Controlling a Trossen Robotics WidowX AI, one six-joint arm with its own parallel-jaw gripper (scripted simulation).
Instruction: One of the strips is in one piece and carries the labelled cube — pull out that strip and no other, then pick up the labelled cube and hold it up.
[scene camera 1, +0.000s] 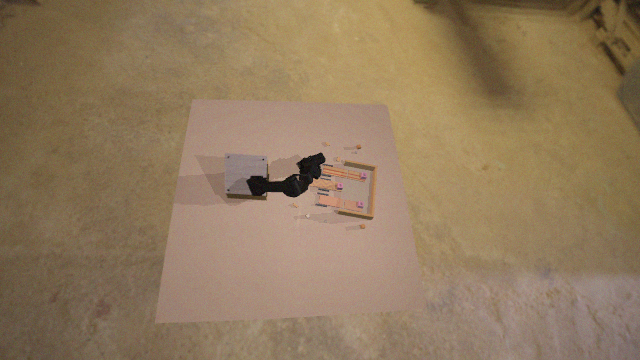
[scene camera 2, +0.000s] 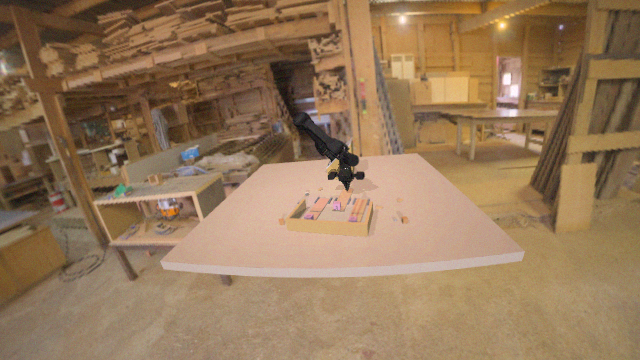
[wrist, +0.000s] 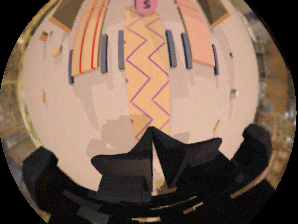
Labels:
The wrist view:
my gripper: 150, 128
strip: 146, 69
strip: 200, 44
strip: 86, 49

